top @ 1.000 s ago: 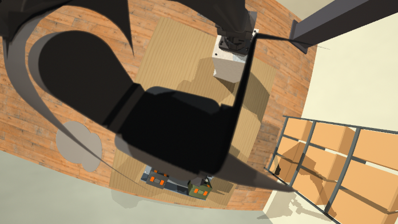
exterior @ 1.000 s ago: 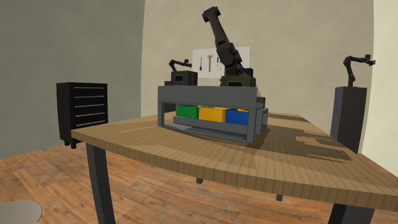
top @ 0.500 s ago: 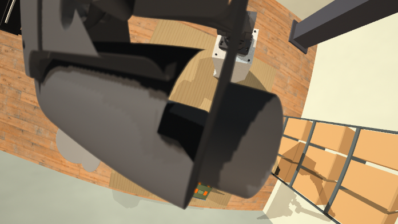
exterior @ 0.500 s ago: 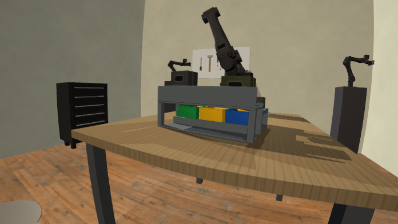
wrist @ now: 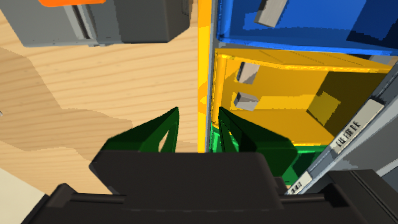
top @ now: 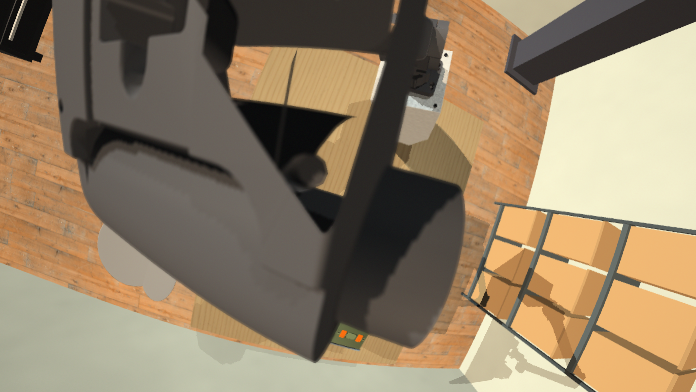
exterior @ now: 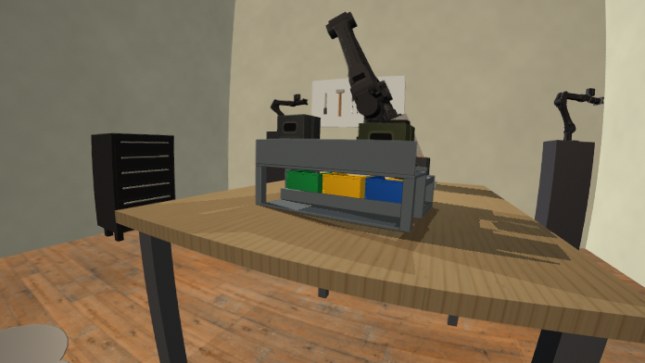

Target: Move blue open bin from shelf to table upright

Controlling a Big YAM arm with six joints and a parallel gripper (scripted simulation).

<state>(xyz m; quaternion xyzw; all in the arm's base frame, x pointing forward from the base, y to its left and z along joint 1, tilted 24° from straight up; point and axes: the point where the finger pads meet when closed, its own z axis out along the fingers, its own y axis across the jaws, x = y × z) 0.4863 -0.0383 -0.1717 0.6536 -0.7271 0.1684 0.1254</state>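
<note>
The yellow rod lies 30 mm below my hand. Round my hand: grey case 30 mm behind, 120 mm to the left, 20 mm below; yellow bin 110 mm ahead, 20 mm to the right, 50 mm below; blue open bin 120 mm ahead, 100 mm to the left, 50 mm below.
</note>
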